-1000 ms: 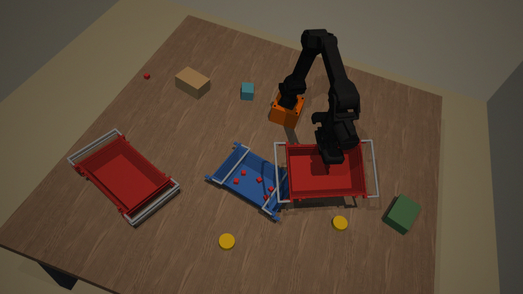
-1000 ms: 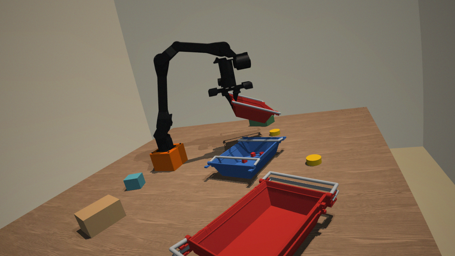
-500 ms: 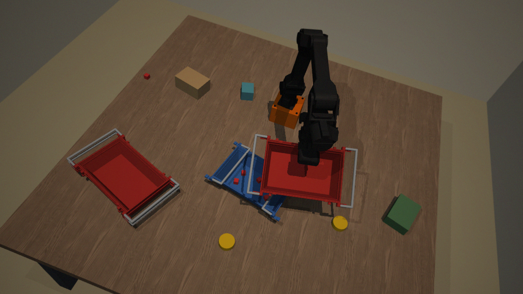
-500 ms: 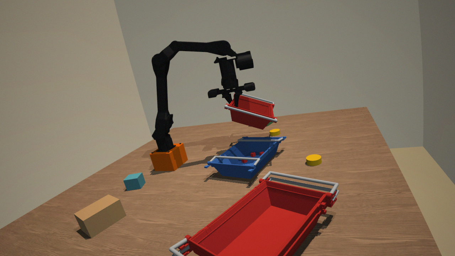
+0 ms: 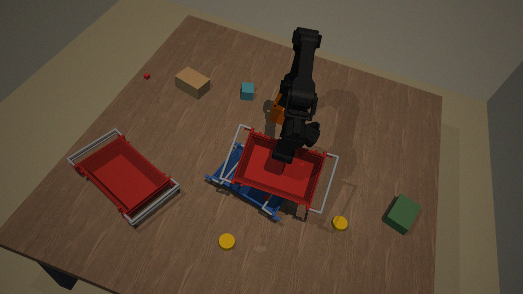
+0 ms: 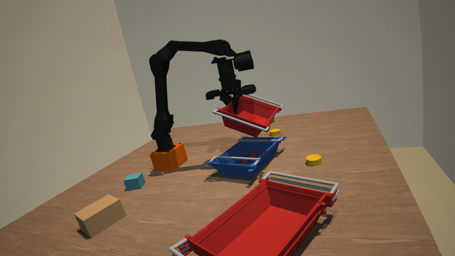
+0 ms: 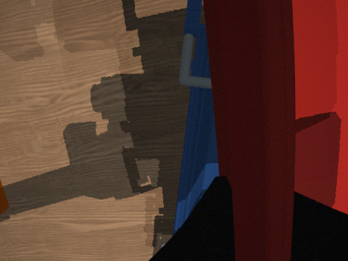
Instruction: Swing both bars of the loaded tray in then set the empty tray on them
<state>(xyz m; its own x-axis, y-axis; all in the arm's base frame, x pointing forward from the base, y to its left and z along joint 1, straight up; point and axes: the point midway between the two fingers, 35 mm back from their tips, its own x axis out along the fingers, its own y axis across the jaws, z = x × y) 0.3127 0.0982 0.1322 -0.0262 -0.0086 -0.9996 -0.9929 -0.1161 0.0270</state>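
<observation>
Now: the red tray 70 mm ahead of my gripper tip and 10 mm to the left of it. From my gripper tip the other things lie so: teal cube: 340 mm behind, 280 mm to the right, 160 mm below; green box: 440 mm to the left, 160 mm below, 80 mm behind; tan box: 500 mm to the right, 260 mm behind, 150 mm below.
</observation>
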